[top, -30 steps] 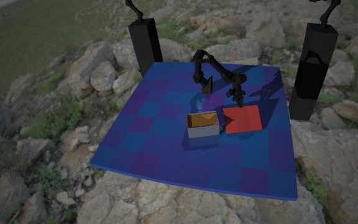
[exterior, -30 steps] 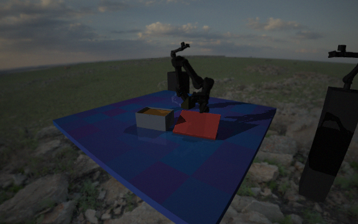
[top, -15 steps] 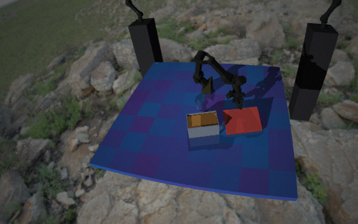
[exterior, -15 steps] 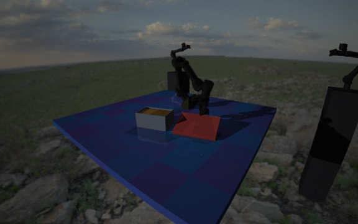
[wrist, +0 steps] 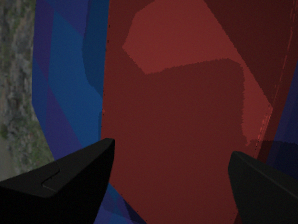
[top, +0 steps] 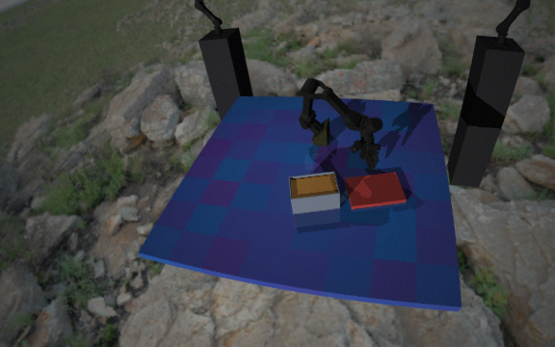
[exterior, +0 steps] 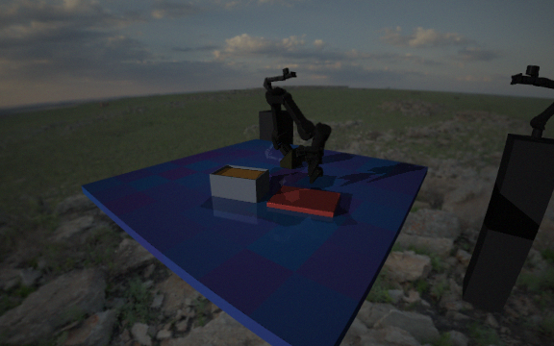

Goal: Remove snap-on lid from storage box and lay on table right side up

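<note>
Right now the red lid is 70 mm ahead of my gripper tip, 20 mm to the left of it and 40 mm below it. From my gripper tip the other things lie so: storage box 150 mm ahead, 240 mm to the right, 20 mm below.
</note>
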